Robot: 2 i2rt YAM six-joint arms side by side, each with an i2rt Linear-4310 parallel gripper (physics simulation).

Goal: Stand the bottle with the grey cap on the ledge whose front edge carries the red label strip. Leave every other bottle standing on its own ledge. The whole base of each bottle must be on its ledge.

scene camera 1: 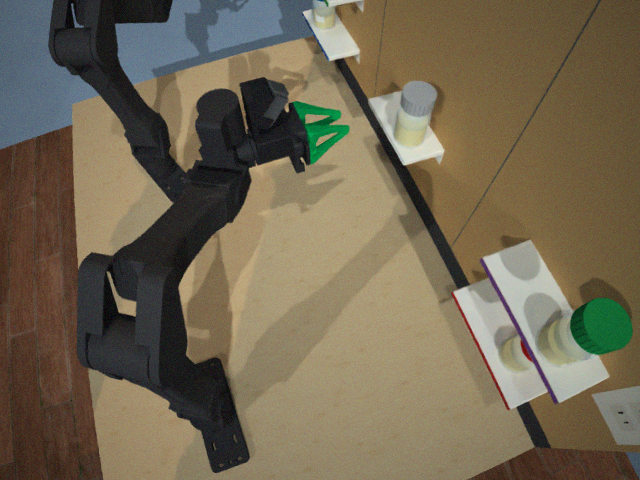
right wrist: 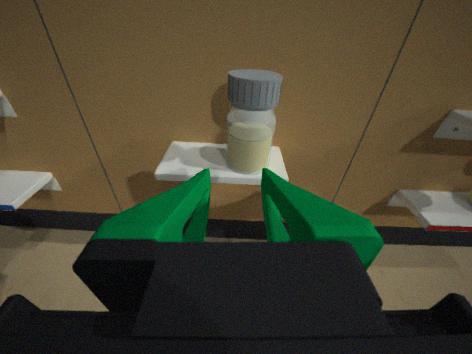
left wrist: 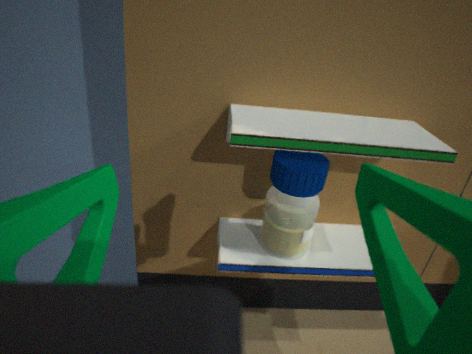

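Seen in the pictures: left gripper, fingertip midpoint: (left wrist: pixel 236 178); right gripper, fingertip midpoint: (scene camera 1: pixel 344 121) (right wrist: pixel 235 176); left arm's base, link origin: (scene camera 1: pixel 164 170); right arm's base, link origin: (scene camera 1: pixel 217 413).
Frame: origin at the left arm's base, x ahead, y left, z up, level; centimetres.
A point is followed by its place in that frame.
Observation:
The bottle with the grey cap (scene camera 1: pixel 413 116) {x 31.5, y -45.8, z 30.2 cm} (right wrist: pixel 250 140) {x 30.8, y -43.6, z 27.6 cm} stands upright on a small white ledge (scene camera 1: pixel 421 153) {x 32.1, y -48.8, z 23.0 cm} (right wrist: pixel 192 157) {x 36.7, y -38.4, z 23.0 cm}. My right gripper (scene camera 1: pixel 343 121) {x 23.1, y -38.7, z 29.6 cm} (right wrist: pixel 235 176) {x 23.1, y -38.7, z 29.6 cm} is open with a narrow gap and empty. It is in front of that ledge, apart from the bottle. The red-strip ledge (scene camera 1: pixel 478 317) {x 19.4, y -74.0, z 16.0 cm} (right wrist: pixel 445 207) {x 21.1, y -74.6, z 16.0 cm} is at the lower right in scene camera 1; a red-capped bottle (scene camera 1: pixel 513 354) {x 16.4, y -80.7, z 21.3 cm} stands on it, its cap partly hidden by the ledge above. My left gripper (left wrist: pixel 236 178) {x 38.7, y 11.2, z 33.6 cm} is wide open and empty, facing the blue-capped bottle (left wrist: pixel 292 210) {x 49.7, y -1.2, z 22.2 cm} (scene camera 1: pixel 324 16) {x 50.0, y -4.9, z 19.9 cm}.
The purple-strip ledge (scene camera 1: pixel 573 382) {x 15.2, y -86.5, z 30.0 cm} overhangs part of the red-strip ledge and carries a green-capped bottle (scene camera 1: pixel 602 325) {x 16.7, y -81.9, z 40.5 cm}. The blue-capped bottle stands on the blue-strip ledge (left wrist: pixel 240 245) {x 53.0, y 2.0, z 16.0 cm} (scene camera 1: pixel 341 43) {x 49.4, y -11.4, z 16.0 cm}, below the green-strip ledge (left wrist: pixel 325 131) {x 50.0, y -3.3, z 30.0 cm}. The ledges are mounted on the brown wall (scene camera 1: pixel 496 129) {x 32.7, y -58.4, z 36.8 cm}.

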